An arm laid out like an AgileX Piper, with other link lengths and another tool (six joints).
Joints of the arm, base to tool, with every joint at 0 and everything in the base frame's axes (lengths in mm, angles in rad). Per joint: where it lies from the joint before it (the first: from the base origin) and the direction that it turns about. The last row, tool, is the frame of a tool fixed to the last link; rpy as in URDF.
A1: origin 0 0 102.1 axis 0 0 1
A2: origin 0 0 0 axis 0 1 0
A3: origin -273.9 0 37.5 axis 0 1 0
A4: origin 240.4 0 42.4 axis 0.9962 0 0.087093
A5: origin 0 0 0 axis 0 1 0
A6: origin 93.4 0 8.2 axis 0.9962 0 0.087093
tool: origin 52.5 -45 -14.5 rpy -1.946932 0.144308 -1.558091
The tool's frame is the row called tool.
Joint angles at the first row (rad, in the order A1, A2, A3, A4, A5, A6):
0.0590 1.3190 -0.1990 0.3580 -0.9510 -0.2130
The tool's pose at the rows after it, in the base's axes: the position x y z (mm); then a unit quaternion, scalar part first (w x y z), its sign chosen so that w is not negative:
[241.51 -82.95 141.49 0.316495 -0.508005 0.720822 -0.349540]
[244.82 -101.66 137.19 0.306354 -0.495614 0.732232 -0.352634]
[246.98 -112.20 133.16 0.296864 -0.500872 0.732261 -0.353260]
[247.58 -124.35 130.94 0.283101 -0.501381 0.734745 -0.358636]
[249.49 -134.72 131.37 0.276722 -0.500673 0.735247 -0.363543]
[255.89 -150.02 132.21 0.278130 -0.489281 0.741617 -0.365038]
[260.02 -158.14 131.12 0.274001 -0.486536 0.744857 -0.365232]
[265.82 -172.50 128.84 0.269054 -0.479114 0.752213 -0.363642]
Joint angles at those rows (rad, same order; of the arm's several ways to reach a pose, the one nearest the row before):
-0.0030 1.3600 -0.2180 0.3350 -0.9500 -0.2070
-0.1150 1.4080 -0.2390 0.2430 -0.9560 -0.1590
-0.1900 1.4420 -0.2480 0.1530 -0.9620 -0.1320
-0.2570 1.4700 -0.2610 0.0940 -0.9650 -0.1290
-0.3130 1.4890 -0.2800 0.0400 -0.9640 -0.1190
-0.3780 1.5240 -0.3270 -0.0130 -0.9560 -0.0830
-0.4060 1.5500 -0.3550 -0.0340 -0.9490 -0.0760
-0.4530 1.5910 -0.4020 -0.0670 -0.9340 -0.0570

